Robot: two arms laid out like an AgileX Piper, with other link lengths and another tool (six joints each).
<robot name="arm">
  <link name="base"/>
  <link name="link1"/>
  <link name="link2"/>
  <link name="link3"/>
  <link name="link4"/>
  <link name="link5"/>
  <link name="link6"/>
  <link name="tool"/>
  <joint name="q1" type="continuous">
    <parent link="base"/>
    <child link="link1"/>
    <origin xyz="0 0 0.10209" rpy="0 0 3.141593"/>
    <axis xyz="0 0 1"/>
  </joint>
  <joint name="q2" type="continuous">
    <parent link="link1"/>
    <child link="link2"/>
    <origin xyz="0 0 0" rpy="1.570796 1.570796 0"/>
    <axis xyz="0 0 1"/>
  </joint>
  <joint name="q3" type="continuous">
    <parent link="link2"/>
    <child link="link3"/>
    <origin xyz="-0.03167 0.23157 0" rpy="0 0 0"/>
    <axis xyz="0 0 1"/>
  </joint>
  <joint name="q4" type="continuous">
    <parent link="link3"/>
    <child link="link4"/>
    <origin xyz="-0.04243 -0.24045 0" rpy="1.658 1.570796 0"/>
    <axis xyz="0 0 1"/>
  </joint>
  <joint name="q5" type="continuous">
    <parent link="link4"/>
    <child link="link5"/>
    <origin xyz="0 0 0" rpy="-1.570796 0 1.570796"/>
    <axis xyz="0 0 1"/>
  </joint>
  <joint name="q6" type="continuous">
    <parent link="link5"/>
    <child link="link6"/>
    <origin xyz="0 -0.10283 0" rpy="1.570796 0 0"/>
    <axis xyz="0 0 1"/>
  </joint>
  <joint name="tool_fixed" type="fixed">
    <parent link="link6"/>
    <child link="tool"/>
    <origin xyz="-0.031 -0.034 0.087" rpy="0.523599 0 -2.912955"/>
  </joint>
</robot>
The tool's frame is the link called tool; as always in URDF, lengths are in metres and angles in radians. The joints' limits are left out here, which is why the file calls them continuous.
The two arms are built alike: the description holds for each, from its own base.
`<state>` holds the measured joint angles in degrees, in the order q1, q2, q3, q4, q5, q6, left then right.
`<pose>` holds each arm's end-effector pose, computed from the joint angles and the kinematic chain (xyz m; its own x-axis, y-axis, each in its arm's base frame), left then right.
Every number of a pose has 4 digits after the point.
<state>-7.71 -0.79 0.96 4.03 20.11 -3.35 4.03 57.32 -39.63 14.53 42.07 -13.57</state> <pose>0.1948 -0.0563 0.1518 0.2272 -0.2669 0.9366 0.3333 -0.8823 -0.3323 0.2828 0.0198 0.1452 0.8225 -0.1208 0.5558 0.3013 -0.7362 -0.6060</pose>
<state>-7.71 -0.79 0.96 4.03 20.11 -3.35 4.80 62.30 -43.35 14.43 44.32 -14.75</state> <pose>0.1948 -0.0563 0.1518 0.2272 -0.2669 0.9366 0.3333 -0.8823 -0.3323 0.2924 0.0265 0.1399 0.8561 -0.0790 0.5107 0.2971 -0.7335 -0.6114</pose>
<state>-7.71 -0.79 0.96 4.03 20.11 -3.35 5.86 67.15 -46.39 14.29 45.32 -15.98</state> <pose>0.1948 -0.0563 0.1518 0.2272 -0.2669 0.9366 0.3333 -0.8823 -0.3323 0.3026 0.0342 0.1325 0.8799 -0.0350 0.4739 0.3008 -0.7311 -0.6124</pose>
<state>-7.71 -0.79 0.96 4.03 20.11 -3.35 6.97 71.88 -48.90 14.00 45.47 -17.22</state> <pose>0.1948 -0.0563 0.1518 0.2272 -0.2669 0.9366 0.3333 -0.8823 -0.3323 0.3128 0.0417 0.1228 0.8967 0.0094 0.4425 0.3084 -0.7304 -0.6094</pose>
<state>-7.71 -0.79 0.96 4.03 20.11 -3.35 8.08 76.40 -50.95 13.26 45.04 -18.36</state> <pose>0.1948 -0.0563 0.1518 0.2272 -0.2669 0.9366 0.3333 -0.8823 -0.3323 0.3225 0.0482 0.1113 0.9080 0.0560 0.4152 0.3196 -0.7335 -0.5999</pose>
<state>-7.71 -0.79 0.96 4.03 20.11 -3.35 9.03 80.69 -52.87 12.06 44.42 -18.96</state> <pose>0.1948 -0.0563 0.1518 0.2272 -0.2669 0.9366 0.3333 -0.8823 -0.3323 0.3318 0.0529 0.0995 0.9158 0.0963 0.3900 0.3278 -0.7403 -0.5869</pose>
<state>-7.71 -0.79 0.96 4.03 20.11 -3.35 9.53 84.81 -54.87 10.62 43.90 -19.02</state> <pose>0.1948 -0.0563 0.1518 0.2272 -0.2669 0.9366 0.3333 -0.8823 -0.3323 0.3410 0.0544 0.0878 0.9227 0.1238 0.3651 0.3277 -0.7507 -0.5736</pose>
